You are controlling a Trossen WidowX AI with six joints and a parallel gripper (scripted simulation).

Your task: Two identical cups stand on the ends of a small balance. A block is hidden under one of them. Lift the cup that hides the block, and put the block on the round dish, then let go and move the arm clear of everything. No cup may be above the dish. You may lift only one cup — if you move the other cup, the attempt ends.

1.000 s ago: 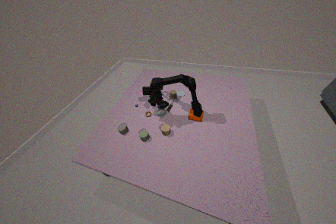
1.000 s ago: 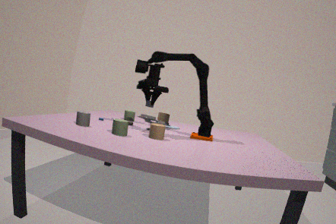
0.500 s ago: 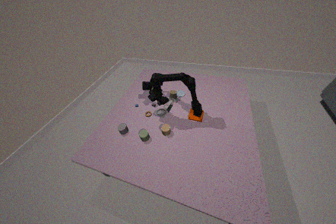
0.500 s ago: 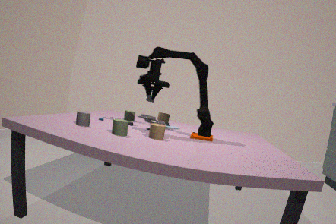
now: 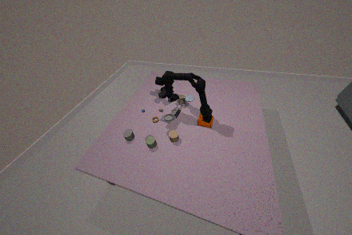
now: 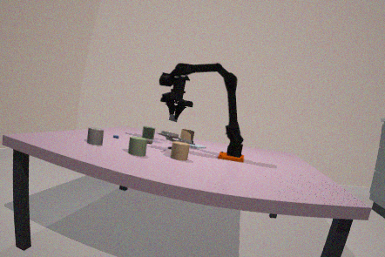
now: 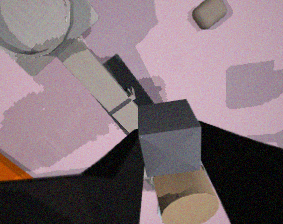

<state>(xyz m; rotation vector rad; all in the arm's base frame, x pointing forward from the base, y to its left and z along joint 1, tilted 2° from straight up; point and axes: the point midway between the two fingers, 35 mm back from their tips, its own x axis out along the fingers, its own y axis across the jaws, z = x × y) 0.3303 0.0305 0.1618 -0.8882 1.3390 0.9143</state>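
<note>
My gripper tip is now 7 cm past the round pale blue dish, 23 cm to the left of it and 14 cm above it. Also, from my gripper tip: balance: 4 cm behind, 11 cm below; then small blue piece: 26 cm ahead, 11 cm to the left, 14 cm below; then grey block: right at my gripper tip.
</note>
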